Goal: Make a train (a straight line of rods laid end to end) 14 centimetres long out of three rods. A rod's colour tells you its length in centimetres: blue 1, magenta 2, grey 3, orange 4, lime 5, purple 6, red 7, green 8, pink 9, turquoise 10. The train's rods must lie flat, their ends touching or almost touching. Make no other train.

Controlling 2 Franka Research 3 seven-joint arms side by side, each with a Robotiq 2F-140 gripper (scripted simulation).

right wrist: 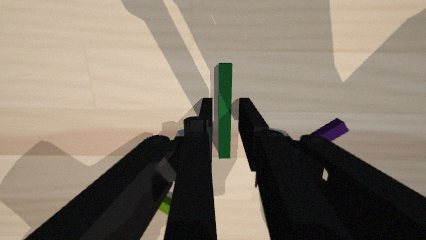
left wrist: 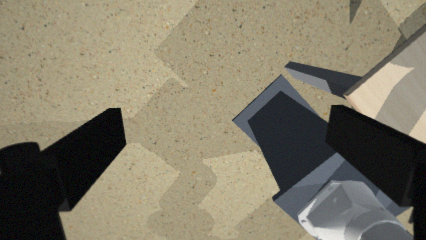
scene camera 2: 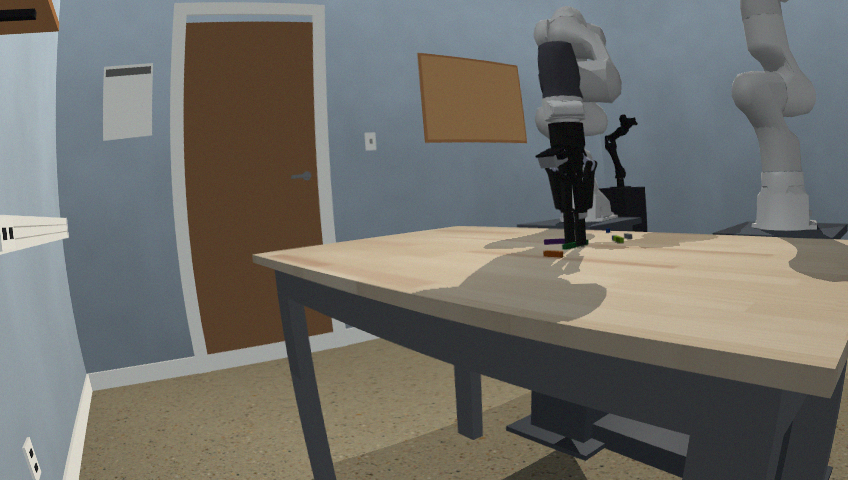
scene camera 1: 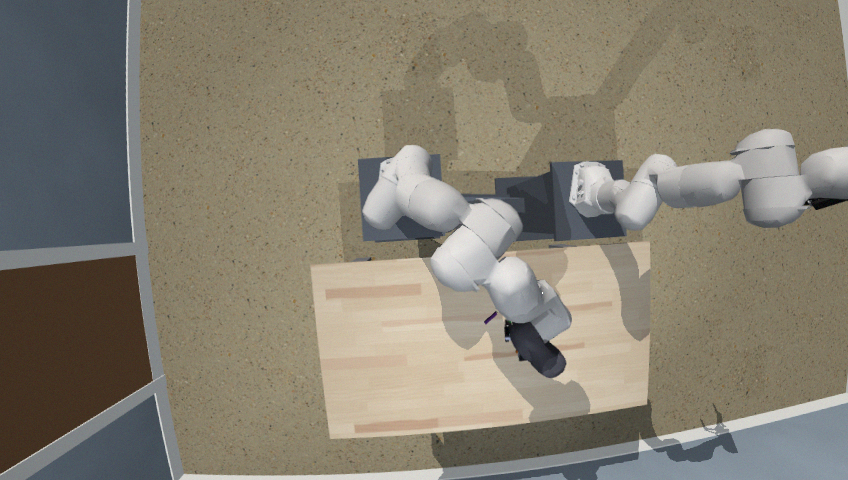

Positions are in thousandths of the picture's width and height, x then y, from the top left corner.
Scene:
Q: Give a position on a green rod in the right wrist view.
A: At 529,290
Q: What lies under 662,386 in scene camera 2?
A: The right gripper.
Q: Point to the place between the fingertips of the left gripper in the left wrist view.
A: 529,523

